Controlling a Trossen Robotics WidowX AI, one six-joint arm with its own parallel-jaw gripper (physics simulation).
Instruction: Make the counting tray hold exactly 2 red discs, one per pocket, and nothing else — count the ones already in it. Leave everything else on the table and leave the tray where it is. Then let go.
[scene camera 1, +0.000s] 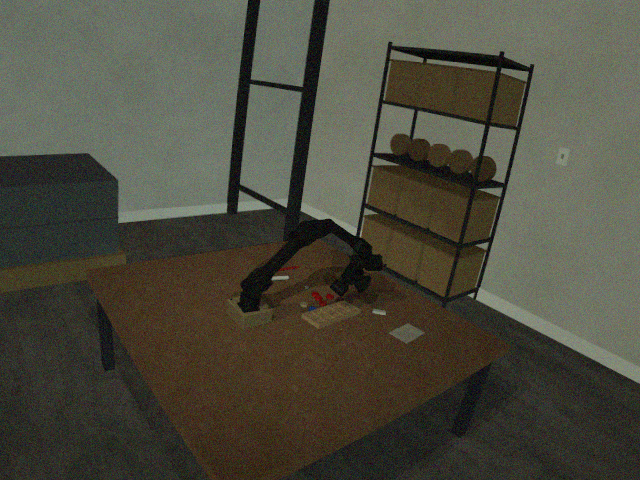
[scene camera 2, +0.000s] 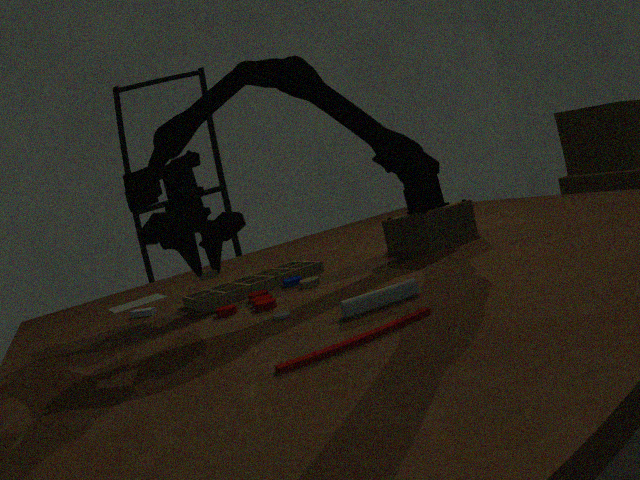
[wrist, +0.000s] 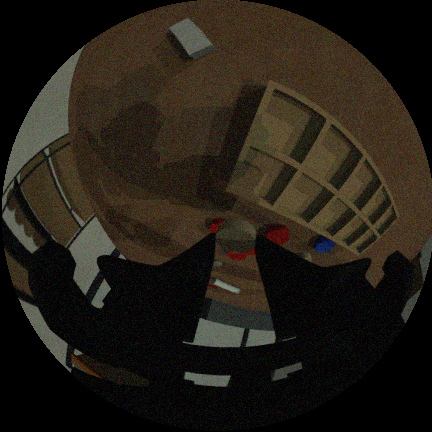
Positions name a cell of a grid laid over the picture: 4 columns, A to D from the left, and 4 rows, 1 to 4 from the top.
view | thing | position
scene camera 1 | wooden counting tray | C3
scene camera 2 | my gripper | B3
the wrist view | my gripper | C3
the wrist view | wooden counting tray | C2
